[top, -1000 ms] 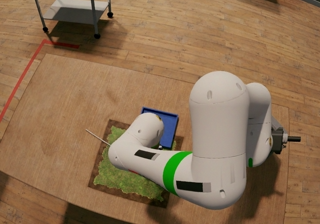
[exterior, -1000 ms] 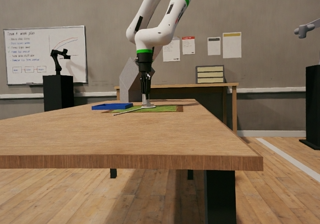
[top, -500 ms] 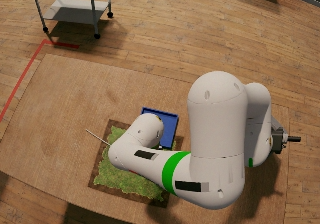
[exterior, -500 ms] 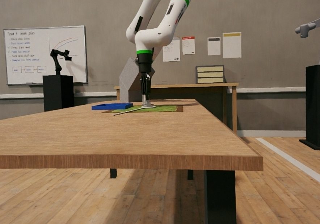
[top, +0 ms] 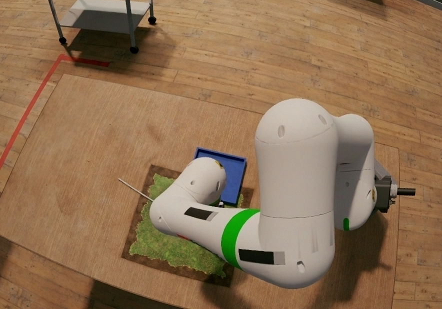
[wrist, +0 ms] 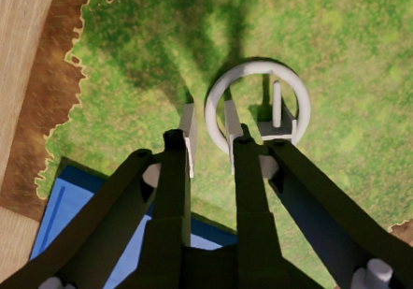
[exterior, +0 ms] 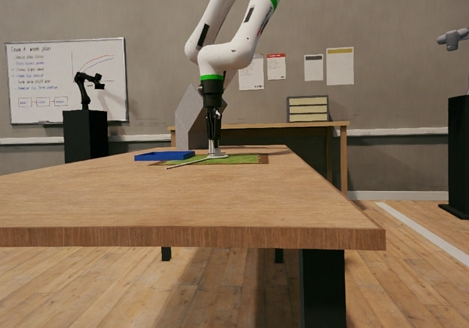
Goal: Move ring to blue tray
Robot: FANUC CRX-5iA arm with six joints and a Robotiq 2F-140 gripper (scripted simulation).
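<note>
Now: the ring 3 cm ahead of my hand, 2 cm to the left of it and 3 cm below it. The rest, counted from my hand: blue tray 2 cm ahead, 20 cm to the right, 3 cm below; short stake 5 cm ahead, 3 cm to the left, 3 cm below; grass mat 5 cm ahead, 2 cm to the left, 5 cm below.
</note>
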